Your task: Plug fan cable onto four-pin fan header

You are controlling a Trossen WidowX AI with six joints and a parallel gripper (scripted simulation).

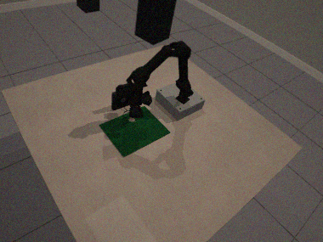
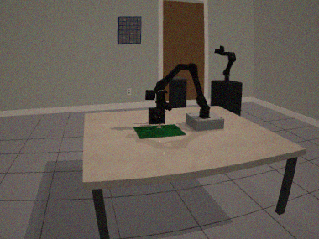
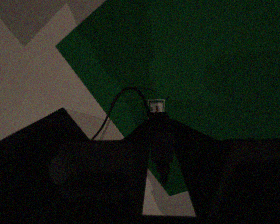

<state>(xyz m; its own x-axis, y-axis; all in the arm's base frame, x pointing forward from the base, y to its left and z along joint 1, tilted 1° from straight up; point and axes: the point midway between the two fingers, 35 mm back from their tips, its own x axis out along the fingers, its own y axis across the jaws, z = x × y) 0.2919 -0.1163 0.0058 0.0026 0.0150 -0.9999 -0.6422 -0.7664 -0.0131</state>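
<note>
Now: the pale four-pin fan header 1 cm ahead of my gripper tip, 1 cm to the right of it and 5 cm below it. From my gripper tip the other things lie so: green board 4 cm ahead, 5 cm to the left, 6 cm below; black fan 3 cm behind, 12 cm to the right, 1 cm above; dark plug 1 cm ahead, 1 cm to the right, 1 cm above.
</note>
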